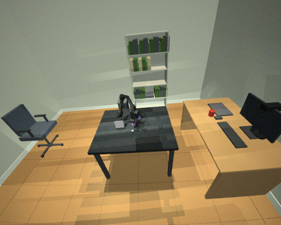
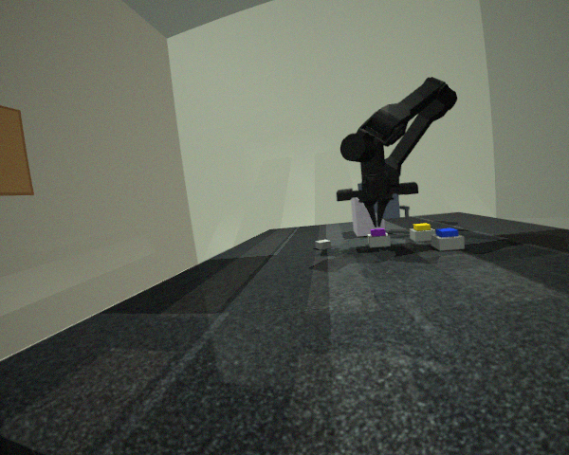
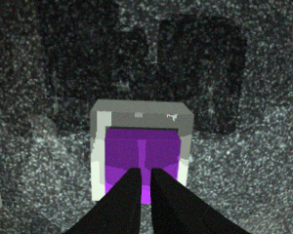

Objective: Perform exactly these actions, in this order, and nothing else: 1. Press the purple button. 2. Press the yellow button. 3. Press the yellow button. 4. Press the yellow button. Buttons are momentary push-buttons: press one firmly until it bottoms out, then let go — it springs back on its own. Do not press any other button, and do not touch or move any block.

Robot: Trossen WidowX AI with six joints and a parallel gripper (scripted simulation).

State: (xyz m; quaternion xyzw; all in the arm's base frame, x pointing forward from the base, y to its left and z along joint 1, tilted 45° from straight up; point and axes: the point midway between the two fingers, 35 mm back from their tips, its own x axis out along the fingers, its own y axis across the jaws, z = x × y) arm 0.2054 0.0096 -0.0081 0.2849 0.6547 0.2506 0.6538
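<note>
The yellow button is 12 cm to the left of my gripper tip, 2 cm behind it and 1 cm below it. Round my gripper tip: blue button (13 cm to the left, 8 cm ahead, 1 cm below); then small white block (14 cm to the right, 4 cm below, 2 cm behind); then purple button (1 cm below).
</note>
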